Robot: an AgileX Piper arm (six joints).
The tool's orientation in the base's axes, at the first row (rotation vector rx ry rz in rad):
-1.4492 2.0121 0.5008
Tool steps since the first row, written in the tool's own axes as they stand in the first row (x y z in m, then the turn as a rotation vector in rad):
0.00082 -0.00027 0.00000 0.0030 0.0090 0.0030
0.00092 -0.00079 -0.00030 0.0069 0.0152 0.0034
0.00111 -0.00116 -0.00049 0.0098 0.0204 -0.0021
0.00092 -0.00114 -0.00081 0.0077 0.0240 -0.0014
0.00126 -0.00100 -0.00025 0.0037 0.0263 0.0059
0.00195 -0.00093 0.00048 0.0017 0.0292 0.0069
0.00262 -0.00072 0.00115 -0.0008 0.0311 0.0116
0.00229 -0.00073 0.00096 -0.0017 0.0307 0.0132
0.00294 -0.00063 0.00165 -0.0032 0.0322 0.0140
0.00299 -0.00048 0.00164 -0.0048 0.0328 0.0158
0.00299 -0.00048 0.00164 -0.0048 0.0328 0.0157
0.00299 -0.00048 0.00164 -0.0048 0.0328 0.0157
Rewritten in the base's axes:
0.00007 -0.00068 -0.00053 -0.0084 0.0027 -0.0046
0.00047 -0.00110 -0.00035 -0.0150 0.0022 -0.0078
0.00072 -0.00148 -0.00032 -0.0219 -0.0015 -0.0058
0.00067 -0.00153 0.00004 -0.0247 0.0016 -0.0051
0.00060 -0.00139 -0.00061 -0.0241 0.0097 -0.0080
0.00056 -0.00141 -0.00161 -0.0262 0.0127 -0.0075
0.00039 -0.00140 -0.00257 -0.0262 0.0180 -0.0095
0.00042 -0.00129 -0.00220 -0.0252 0.0195 -0.0100
0.00036 -0.00130 -0.00316 -0.0261 0.0216 -0.0097
0.00020 -0.00129 -0.00319 -0.0259 0.0240 -0.0100
0.00020 -0.00129 -0.00319 -0.0259 0.0240 -0.0100
0.00020 -0.00129 -0.00319 -0.0259 0.0240 -0.0100

